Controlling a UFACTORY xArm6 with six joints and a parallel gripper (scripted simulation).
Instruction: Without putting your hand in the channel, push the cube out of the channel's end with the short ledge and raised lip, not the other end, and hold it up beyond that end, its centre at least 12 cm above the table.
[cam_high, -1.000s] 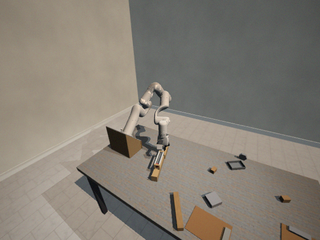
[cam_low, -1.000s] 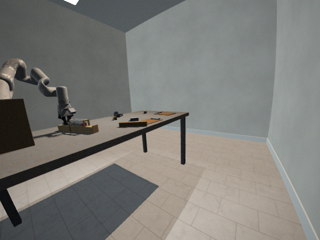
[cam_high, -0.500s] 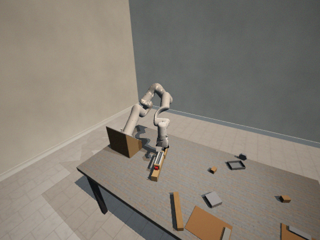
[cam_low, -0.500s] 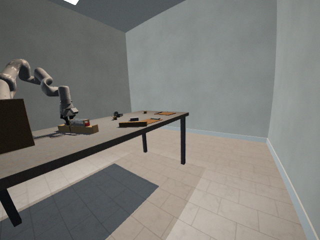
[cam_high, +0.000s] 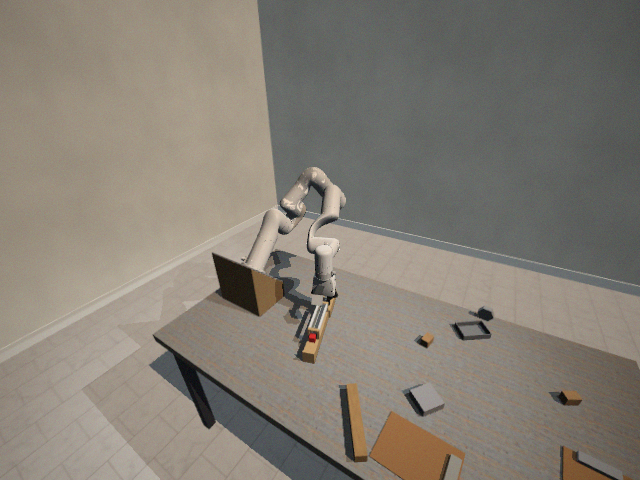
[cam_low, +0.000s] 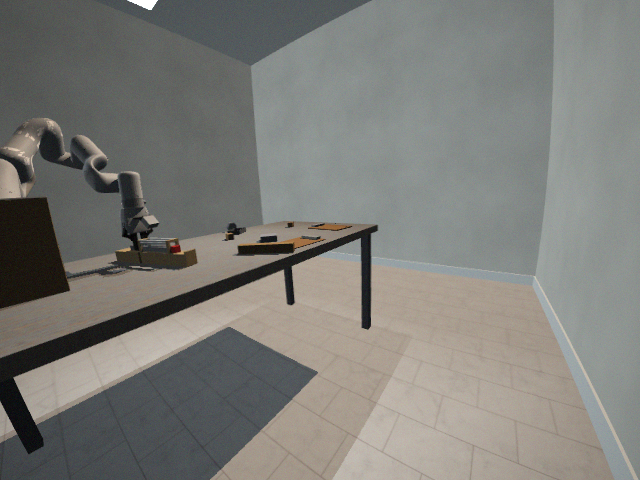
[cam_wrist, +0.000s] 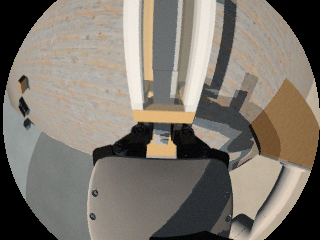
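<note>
The pale grey stick is 1 cm below my hand. Also, from my hand: red cube (20 cm to the right, 5 cm ahead, 1 cm below); channel (11 cm to the right, 3 cm ahead, 1 cm below); wooden bar (40 cm to the right, 31 cm ahead, 5 cm below).
</note>
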